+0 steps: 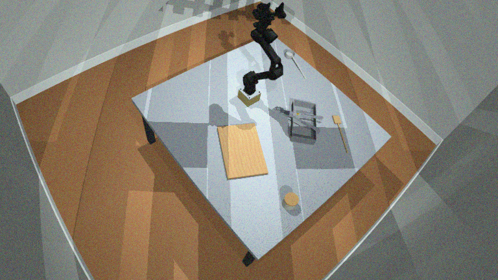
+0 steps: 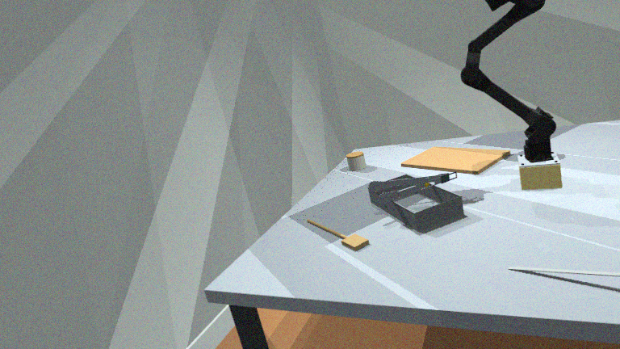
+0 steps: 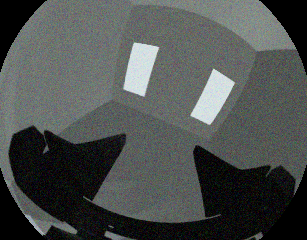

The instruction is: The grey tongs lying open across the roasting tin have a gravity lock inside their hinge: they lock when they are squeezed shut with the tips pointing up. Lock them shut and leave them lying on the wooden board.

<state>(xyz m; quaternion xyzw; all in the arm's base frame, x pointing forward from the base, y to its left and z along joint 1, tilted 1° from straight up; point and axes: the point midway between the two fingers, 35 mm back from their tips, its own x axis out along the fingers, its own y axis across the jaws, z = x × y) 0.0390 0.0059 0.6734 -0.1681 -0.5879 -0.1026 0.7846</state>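
My gripper tip is 760 mm above the grey roasting tin, 340 mm short of it and 90 mm to the right of it. Round my gripper tip: small wooden cup: 750 mm below, 600 mm ahead, 430 mm to the right; then wooden board: 780 mm below, 350 mm to the right, 180 mm ahead.
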